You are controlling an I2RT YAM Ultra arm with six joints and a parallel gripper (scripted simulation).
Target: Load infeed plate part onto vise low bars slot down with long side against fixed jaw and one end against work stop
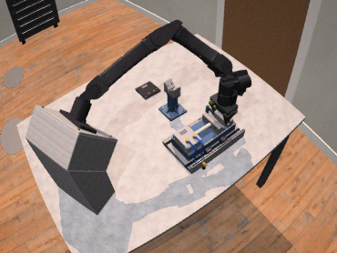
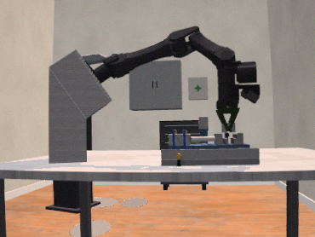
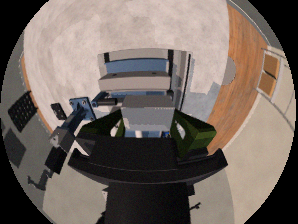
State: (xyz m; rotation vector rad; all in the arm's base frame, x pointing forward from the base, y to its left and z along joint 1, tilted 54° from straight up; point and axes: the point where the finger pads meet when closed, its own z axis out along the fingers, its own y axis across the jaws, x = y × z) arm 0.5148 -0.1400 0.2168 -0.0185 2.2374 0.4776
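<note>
My gripper is now right at the grey part. Round my hand: fixed jaw (3 cm ahead, 3 cm to the left, 3 cm below); then moving jaw (3 cm behind, 1 cm to the left, 3 cm below); then air cylinder rod (8 cm behind, 3 cm below).
</note>
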